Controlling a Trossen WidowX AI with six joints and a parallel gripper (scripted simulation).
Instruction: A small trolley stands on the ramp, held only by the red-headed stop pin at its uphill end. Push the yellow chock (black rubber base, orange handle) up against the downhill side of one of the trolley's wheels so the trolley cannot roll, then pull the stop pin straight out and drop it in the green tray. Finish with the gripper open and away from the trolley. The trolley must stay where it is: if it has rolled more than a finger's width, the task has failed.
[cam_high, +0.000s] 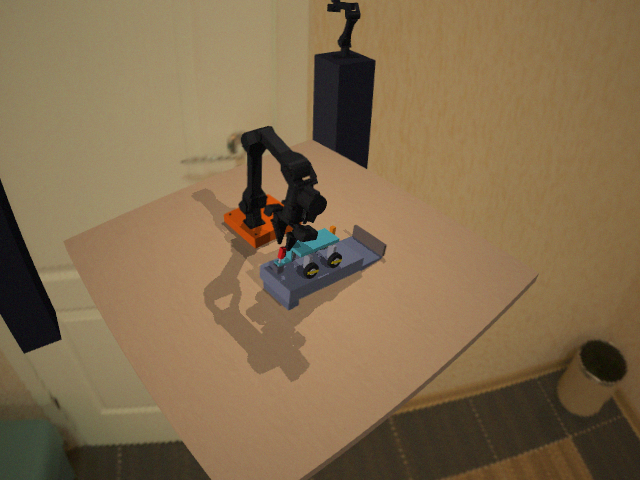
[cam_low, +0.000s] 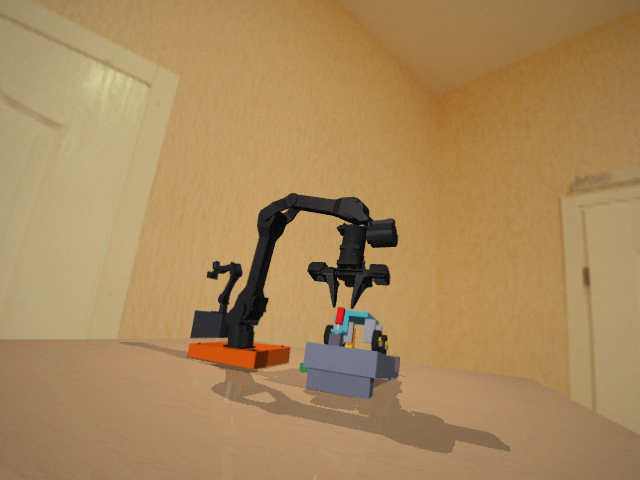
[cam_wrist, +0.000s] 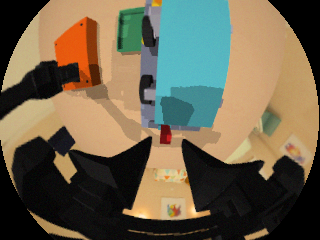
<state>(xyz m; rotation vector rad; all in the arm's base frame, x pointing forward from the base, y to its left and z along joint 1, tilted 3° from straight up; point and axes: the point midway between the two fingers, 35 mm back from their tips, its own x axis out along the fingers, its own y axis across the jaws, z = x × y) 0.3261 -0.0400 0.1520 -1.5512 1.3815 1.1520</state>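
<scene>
Right now my gripper tip is 1 cm to the left of the red-headed stop pin and 4 cm above it. Round my gripper tip: grey-blue ramp (10 cm to the left, 12 cm below); teal trolley (9 cm to the left, 6 cm below); yellow chock (6 cm behind, 19 cm to the left, 9 cm below).
</scene>
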